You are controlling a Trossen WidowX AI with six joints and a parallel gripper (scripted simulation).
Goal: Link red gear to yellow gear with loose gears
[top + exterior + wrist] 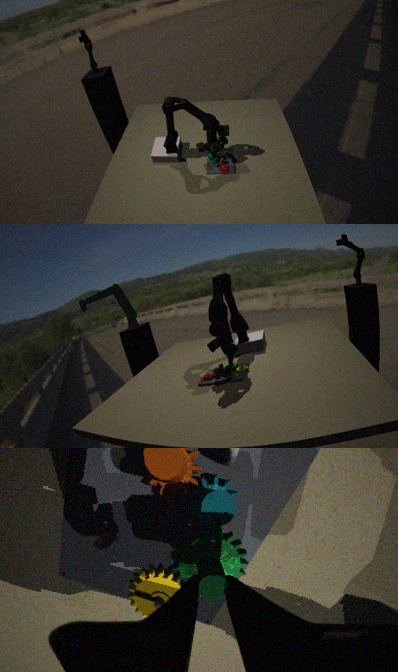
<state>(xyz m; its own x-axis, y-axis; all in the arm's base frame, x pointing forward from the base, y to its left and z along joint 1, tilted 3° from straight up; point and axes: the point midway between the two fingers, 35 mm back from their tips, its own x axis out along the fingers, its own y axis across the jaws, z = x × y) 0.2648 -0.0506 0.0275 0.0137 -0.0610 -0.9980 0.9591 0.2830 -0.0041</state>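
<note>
The green gear is 1 cm below my gripper tip. Round my gripper tip: teal gear (5 cm to the right, 2 cm below, 1 cm ahead); yellow gear (5 cm to the left, 3 cm below, 3 cm ahead); orange gear (6 cm to the right, 5 cm ahead, 2 cm below).
</note>
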